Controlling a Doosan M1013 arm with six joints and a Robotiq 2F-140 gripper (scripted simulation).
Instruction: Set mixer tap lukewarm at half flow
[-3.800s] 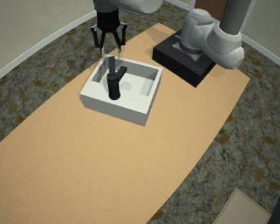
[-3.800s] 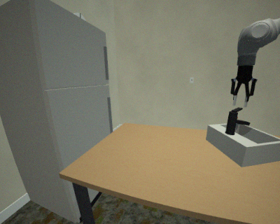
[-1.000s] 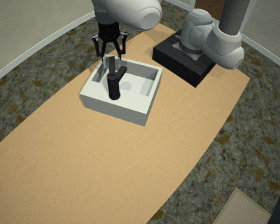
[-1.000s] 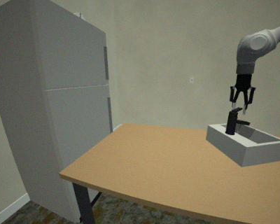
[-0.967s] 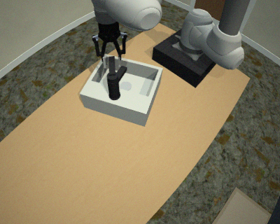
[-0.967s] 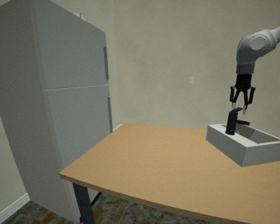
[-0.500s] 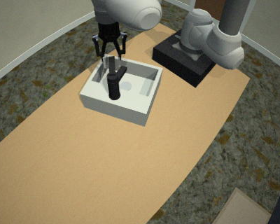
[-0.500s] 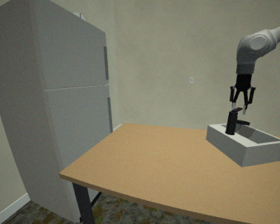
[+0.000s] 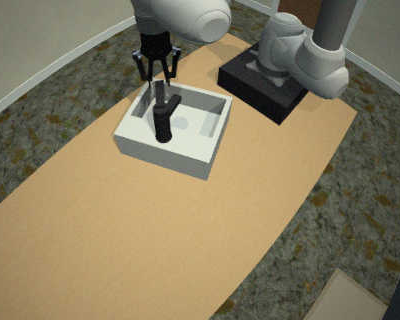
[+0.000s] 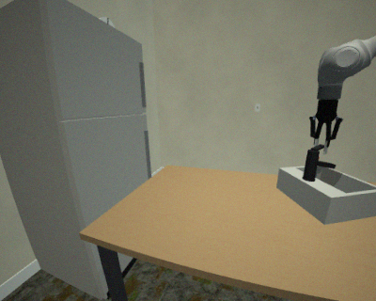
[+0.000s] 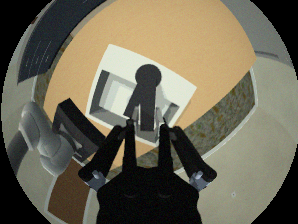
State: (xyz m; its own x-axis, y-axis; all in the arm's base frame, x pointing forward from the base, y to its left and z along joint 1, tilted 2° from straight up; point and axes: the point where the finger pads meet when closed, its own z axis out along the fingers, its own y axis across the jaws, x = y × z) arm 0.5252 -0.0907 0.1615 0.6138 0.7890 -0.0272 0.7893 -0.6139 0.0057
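Now: the lever 2 cm to the left of my hand and 2 cm ahead of it. The rest, counted from my hand: white sink basin (23 cm below, 6 cm behind, 1 cm to the left); black mixer tap (5 cm below, 4 cm to the left, 3 cm ahead).
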